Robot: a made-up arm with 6 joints. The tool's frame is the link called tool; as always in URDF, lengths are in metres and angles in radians. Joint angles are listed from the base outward.
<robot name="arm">
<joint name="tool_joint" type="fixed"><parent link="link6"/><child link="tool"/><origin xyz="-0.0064 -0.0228 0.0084" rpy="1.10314 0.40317 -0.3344"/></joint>
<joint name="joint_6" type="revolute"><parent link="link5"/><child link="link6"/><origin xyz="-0.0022 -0.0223 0.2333" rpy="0 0 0"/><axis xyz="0 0 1"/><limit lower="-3.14" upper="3.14"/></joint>
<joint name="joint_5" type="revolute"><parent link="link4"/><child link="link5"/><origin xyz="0.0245 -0.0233 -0.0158" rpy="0 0 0"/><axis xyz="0 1 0"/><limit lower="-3.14" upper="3.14"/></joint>
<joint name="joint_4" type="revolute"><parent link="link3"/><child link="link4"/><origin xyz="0.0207 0.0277 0.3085" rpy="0 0 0"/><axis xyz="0 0 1"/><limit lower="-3.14" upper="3.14"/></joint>
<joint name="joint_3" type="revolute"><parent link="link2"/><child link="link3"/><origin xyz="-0.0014 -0.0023 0.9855" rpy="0 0 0"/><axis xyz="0 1 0"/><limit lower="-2.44" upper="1.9"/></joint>
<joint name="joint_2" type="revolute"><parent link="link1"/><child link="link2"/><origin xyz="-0.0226 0.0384 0.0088" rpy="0 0 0"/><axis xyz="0 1 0"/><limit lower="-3.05" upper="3.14"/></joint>
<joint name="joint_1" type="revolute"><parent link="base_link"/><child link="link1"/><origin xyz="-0.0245 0.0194 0.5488" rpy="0 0 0"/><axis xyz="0 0 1"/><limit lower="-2.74" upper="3.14"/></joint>
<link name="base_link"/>
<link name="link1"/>
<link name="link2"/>
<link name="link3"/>
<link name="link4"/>
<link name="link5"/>
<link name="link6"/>
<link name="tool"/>
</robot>
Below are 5 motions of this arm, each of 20 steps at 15 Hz.
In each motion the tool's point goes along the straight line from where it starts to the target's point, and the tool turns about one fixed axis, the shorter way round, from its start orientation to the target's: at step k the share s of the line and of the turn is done. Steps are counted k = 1, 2, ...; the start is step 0. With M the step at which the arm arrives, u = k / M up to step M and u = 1 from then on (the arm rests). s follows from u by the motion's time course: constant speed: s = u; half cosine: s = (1 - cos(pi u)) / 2; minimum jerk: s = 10 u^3 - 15 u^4 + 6 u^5.
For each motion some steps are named. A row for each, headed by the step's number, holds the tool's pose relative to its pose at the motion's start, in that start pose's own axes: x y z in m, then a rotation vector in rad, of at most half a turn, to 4 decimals.
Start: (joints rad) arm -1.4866 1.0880 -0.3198 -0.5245 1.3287 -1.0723
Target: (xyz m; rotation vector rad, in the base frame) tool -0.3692 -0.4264 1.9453 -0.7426 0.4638 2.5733
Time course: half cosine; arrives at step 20
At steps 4, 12, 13, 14, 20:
4: 0.1005 -0.0552 0.0078 0.0846 0.0789 0.0649
12: 0.6889 -0.3785 0.0534 0.5796 0.5410 0.4451
13: 0.7652 -0.4204 0.0594 0.6438 0.6009 0.4944
14: 0.8357 -0.4591 0.0648 0.7031 0.6562 0.5399
20: 1.0526 -0.5783 0.0816 0.8856 0.8265 0.6800

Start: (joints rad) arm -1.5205 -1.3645 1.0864 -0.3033 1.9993 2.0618
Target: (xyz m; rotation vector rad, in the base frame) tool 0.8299 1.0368 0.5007 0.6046 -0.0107 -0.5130
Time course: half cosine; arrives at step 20
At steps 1, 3, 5, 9, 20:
1: 0.0048 -0.0022 0.0040 -0.0128 -0.0050 -0.0026
3: 0.0429 -0.0195 0.0353 -0.1129 -0.0446 -0.0233
5: 0.1152 -0.0524 0.0949 -0.3035 -0.1199 -0.0625
9: 0.3318 -0.1508 0.2733 -0.8741 -0.3454 -0.1800
20: 0.7867 -0.3576 0.6479 -2.0725 -0.8189 -0.4267

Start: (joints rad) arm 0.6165 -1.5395 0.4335 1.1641 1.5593 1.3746
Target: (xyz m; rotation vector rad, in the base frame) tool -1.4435 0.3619 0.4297 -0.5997 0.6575 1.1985
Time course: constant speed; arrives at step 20
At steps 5, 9, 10, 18, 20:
5: 0.1028 0.1862 0.1057 -0.1022 -0.1854 0.0329
9: 0.1851 0.3351 0.1902 -0.1840 -0.3338 0.0592
10: 0.2056 0.3723 0.2113 -0.2044 -0.3708 0.0657
18: 0.3701 0.6702 0.3804 -0.3680 -0.6675 0.1183
20: 0.4113 0.7447 0.4227 -0.4089 -0.7417 0.1314

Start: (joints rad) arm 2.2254 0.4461 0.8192 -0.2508 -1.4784 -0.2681
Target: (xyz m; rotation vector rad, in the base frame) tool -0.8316 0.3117 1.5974 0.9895 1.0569 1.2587
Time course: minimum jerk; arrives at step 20
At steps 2, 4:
2: -0.0014 0.0006 -0.0035 0.0026 -0.0001 0.0002
4: -0.0096 0.0038 -0.0234 0.0175 -0.0005 0.0012

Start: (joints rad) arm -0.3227 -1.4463 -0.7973 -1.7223 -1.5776 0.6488
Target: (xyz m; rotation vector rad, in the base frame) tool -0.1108 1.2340 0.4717 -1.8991 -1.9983 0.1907
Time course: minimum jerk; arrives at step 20
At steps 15, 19, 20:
15: -0.8753 0.1672 0.4786 0.6748 0.3235 1.6016
19: -0.9753 0.1863 0.5333 0.7518 0.3605 1.7845
20: -0.9764 0.1865 0.5339 0.7527 0.3609 1.7865

